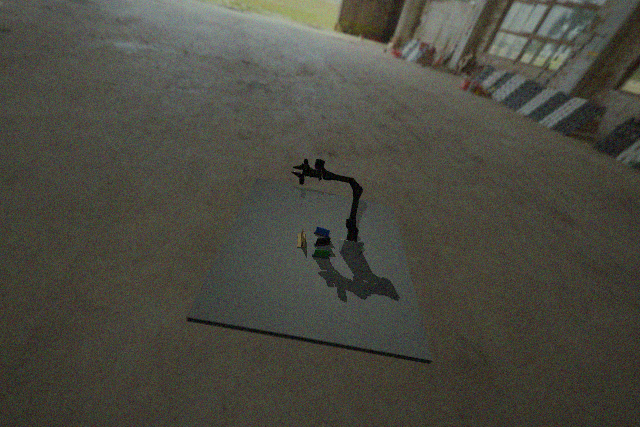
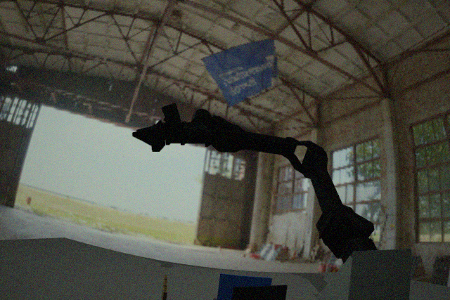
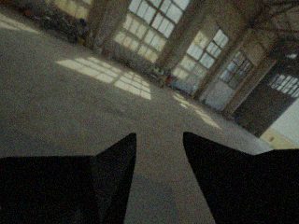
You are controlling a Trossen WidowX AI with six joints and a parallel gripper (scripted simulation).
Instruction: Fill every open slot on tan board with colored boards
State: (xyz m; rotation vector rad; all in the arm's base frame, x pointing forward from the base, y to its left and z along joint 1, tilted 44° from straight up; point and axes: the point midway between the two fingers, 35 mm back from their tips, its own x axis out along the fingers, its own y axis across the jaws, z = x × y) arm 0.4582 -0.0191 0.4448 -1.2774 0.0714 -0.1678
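My gripper tip is 36 cm above the blue board, 30 cm past it and 22 cm to the right of it. The rest, counted from my gripper tip: green board 43 cm to the left, 36 cm below, 30 cm behind; tan board 36 cm below, 30 cm to the left, 16 cm behind; dark flat piece 36 cm below, 32 cm to the left, 31 cm behind.
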